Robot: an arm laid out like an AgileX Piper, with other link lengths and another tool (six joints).
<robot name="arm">
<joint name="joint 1" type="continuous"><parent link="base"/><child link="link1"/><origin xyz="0.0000 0.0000 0.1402"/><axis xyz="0 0 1"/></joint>
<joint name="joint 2" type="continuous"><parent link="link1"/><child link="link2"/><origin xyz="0.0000 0.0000 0.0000" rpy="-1.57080 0.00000 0.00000"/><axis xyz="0 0 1"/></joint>
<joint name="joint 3" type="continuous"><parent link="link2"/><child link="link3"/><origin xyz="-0.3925 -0.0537 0.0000"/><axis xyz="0 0 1"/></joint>
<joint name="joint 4" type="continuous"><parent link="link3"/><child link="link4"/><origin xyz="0.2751 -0.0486 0.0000" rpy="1.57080 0.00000 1.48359"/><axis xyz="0 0 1"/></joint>
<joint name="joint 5" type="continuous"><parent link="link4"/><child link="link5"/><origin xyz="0.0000 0.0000 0.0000" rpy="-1.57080 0.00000 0.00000"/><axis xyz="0 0 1"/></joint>
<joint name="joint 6" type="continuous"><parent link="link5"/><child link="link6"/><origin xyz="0.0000 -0.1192 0.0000" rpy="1.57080 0.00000 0.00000"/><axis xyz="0 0 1"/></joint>
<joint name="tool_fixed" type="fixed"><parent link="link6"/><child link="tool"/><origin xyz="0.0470 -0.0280 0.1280" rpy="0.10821 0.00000 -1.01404"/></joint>
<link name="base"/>
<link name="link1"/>
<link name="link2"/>
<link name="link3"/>
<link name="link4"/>
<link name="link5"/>
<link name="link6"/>
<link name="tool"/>
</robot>
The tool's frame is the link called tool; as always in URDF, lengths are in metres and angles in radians. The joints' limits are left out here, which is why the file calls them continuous.
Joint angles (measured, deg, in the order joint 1, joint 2, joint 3, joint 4, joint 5, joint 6), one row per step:
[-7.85 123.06 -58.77 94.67 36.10 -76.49]
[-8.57 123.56 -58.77 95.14 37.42 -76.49]
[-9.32 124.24 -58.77 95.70 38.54 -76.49]
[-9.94 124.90 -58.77 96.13 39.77 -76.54]
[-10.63 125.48 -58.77 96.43 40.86 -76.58]
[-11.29 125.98 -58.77 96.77 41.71 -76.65]
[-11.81 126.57 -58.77 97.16 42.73 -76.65]
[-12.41 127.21 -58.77 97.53 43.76 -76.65]
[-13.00 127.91 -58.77 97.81 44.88 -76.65]
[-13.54 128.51 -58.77 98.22 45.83 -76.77]
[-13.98 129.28 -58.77 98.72 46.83 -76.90]
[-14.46 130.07 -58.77 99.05 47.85 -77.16]
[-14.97 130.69 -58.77 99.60 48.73 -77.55]
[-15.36 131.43 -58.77 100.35 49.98 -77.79]
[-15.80 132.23 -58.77 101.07 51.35 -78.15]
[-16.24 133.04 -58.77 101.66 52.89 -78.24]
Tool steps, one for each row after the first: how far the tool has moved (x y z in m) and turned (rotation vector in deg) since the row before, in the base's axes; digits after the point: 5 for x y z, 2 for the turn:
[0.00022 -0.00114 -0.00084 1.41 0.19 -0.46]
[0.00019 -0.00213 -0.00259 1.32 0.37 -0.68]
[-0.00017 -0.00073 -0.00222 1.32 0.28 -0.37]
[-0.00014 -0.00197 -0.00192 1.14 0.24 -0.41]
[0.00020 -0.00265 -0.00171 0.93 0.18 -0.52]
[-0.00007 -0.00076 -0.00188 1.15 0.24 -0.40]
[-0.00012 -0.00146 -0.00221 1.16 0.27 -0.47]
[-0.00050 -0.00109 -0.00250 1.21 0.29 -0.35]
[0.00012 -0.00143 -0.00193 1.04 0.15 -0.43]
[-0.00011 -0.00037 -0.00303 1.15 0.26 -0.40]
[-0.00054 -0.00076 -0.00335 1.04 0.20 -0.22]
[0.00060 -0.00180 -0.00207 0.89 -0.04 -0.45]
[0.00081 0.00042 -0.00156 1.38 -0.02 -0.47]
[0.00074 0.00015 -0.00170 1.41 -0.11 -0.41]
[0.00035 0.00075 -0.00112 1.65 -0.02 -0.40]

